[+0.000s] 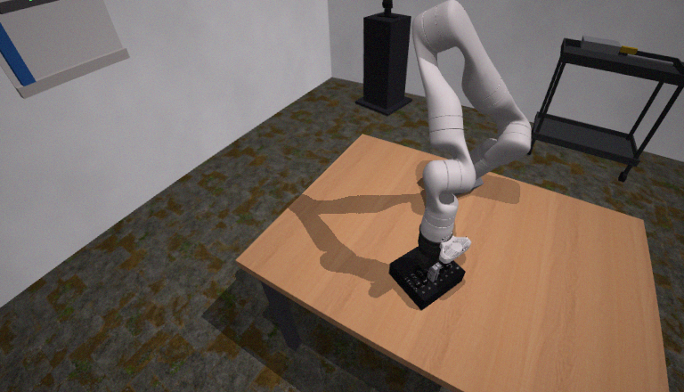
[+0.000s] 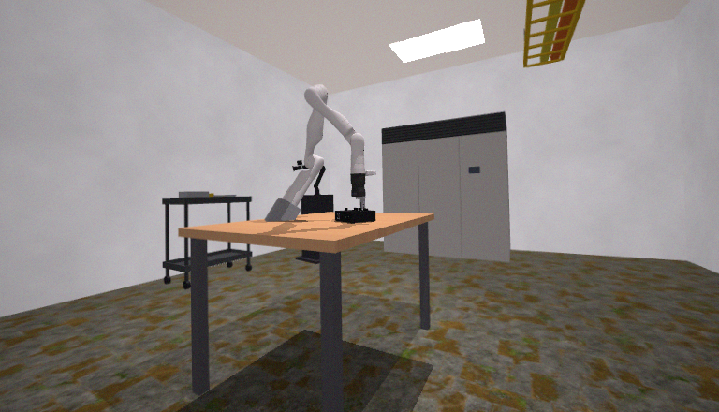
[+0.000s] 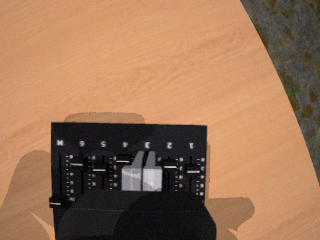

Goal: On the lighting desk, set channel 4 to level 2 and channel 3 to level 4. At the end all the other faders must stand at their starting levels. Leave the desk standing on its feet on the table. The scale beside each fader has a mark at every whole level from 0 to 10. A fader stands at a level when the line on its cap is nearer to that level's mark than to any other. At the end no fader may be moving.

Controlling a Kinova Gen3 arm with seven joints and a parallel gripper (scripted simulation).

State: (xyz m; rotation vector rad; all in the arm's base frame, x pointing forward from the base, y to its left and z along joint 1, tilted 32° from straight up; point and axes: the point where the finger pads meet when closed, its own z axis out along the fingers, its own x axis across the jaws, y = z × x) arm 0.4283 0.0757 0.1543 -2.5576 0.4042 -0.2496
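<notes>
The channel 4 fader lies 20 mm below my hand, 20 mm behind it and 10 mm to the left of it. Round my hand: channel 3 fader: 20 mm to the right, 20 mm below.
</notes>
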